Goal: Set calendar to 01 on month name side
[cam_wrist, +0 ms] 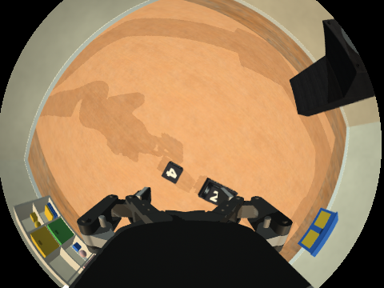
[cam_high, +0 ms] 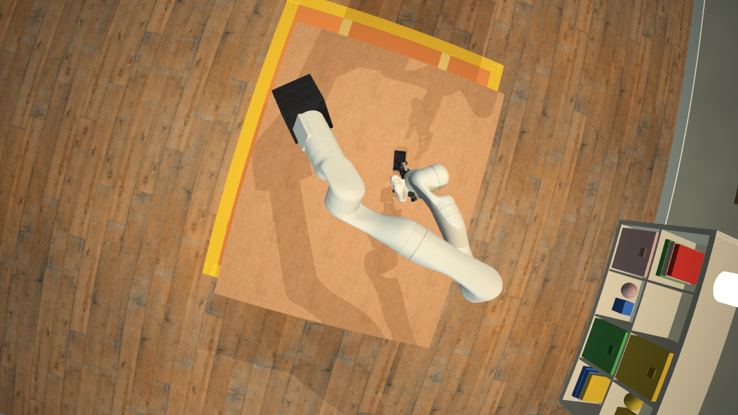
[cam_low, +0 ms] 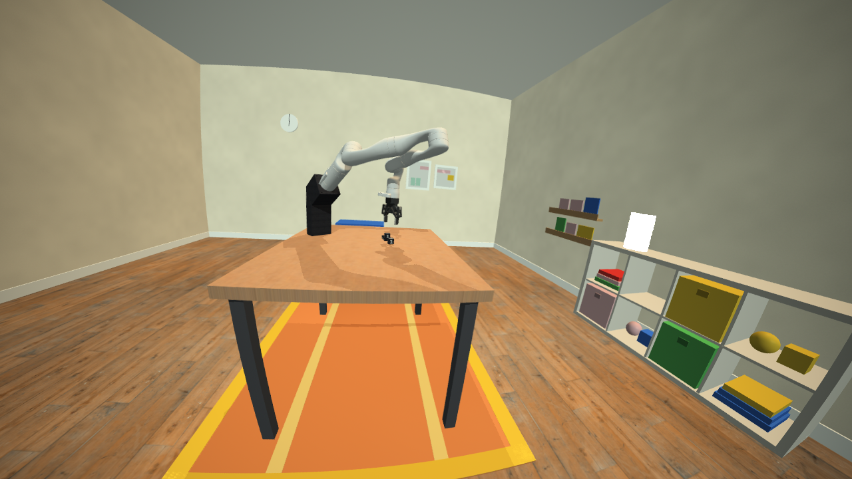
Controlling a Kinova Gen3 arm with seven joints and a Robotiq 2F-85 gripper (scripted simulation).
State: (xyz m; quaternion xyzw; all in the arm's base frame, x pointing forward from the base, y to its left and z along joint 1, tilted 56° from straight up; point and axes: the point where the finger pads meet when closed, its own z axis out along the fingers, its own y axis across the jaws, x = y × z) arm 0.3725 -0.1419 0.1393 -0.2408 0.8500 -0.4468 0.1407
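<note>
Now: the black digit cube 90 mm below my hand, 70 mm to the left of it and 10 mm ahead of it. The rest, counted from my hand: black calendar tray: 110 mm below, 80 mm to the left, 10 mm ahead.
</note>
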